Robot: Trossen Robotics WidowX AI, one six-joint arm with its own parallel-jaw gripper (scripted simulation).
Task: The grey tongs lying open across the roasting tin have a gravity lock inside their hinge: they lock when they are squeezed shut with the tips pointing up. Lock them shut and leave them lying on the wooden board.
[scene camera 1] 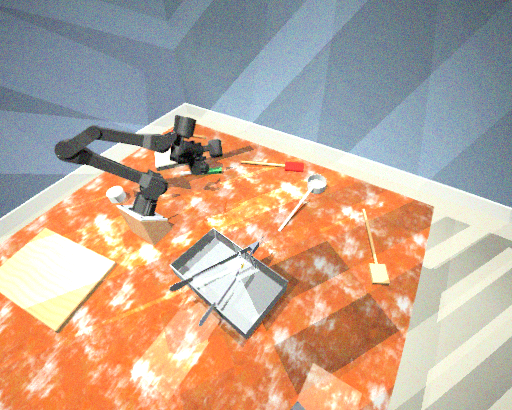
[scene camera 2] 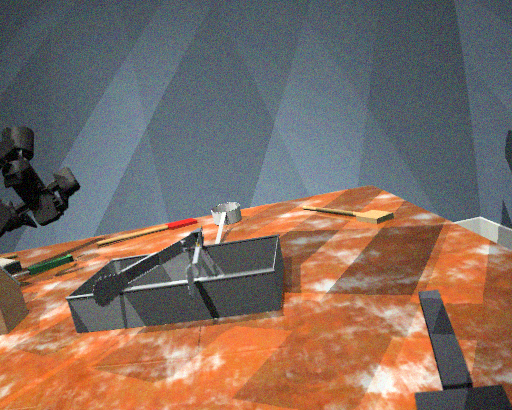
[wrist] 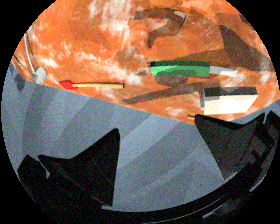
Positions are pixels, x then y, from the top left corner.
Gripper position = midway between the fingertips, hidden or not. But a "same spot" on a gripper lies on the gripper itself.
Scene:
my gripper: scene camera 1 210, 154; scene camera 2; wrist
same spot on my gripper: point(wrist: 88, 178) = point(scene camera 2: 61, 195)

